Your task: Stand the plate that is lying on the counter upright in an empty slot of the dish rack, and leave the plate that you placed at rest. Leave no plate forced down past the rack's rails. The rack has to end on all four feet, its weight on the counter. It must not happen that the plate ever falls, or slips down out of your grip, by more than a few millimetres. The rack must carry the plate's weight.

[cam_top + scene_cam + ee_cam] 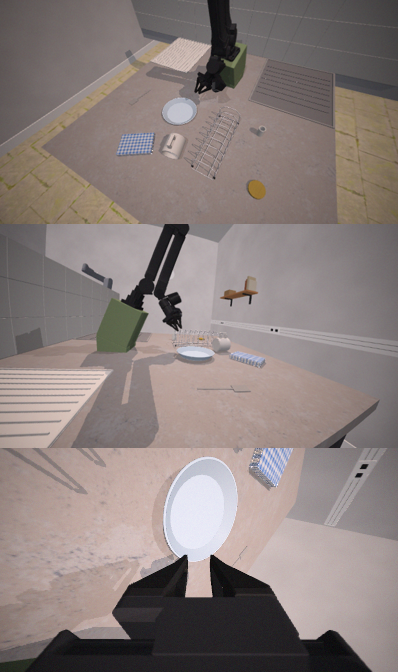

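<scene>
Now: the pale blue plate 12 cm below my hand, 10 cm ahead of it and 6 cm to the right of it. Also, from my hand: grey drain mat 52 cm behind, 38 cm to the left, 13 cm below; disc 47 cm to the left, 20 cm ahead, 13 cm below; small white cup 37 cm to the left, 12 cm below, 6 cm behind.
</scene>
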